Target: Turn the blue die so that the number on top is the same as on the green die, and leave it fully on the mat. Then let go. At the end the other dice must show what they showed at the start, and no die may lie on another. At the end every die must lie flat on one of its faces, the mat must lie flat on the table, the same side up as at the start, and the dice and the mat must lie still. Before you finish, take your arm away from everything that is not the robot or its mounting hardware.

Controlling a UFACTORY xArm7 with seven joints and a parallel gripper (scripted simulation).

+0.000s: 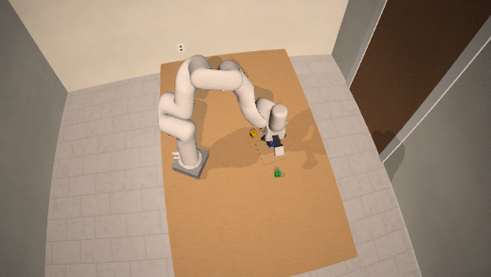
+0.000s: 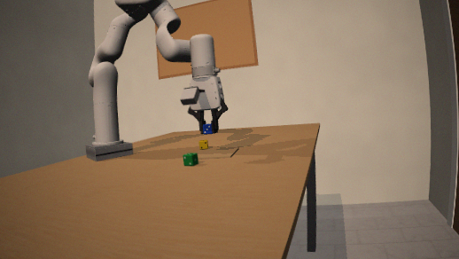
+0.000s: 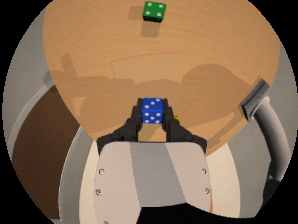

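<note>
My hand is 9 cm to the right of the yellow die, 9 cm past it and 7 cm above it. From my hand the other things lie so: green die: 14 cm to the right, 7 cm below, 3 cm ahead; then blue die: 1 cm below.
</note>
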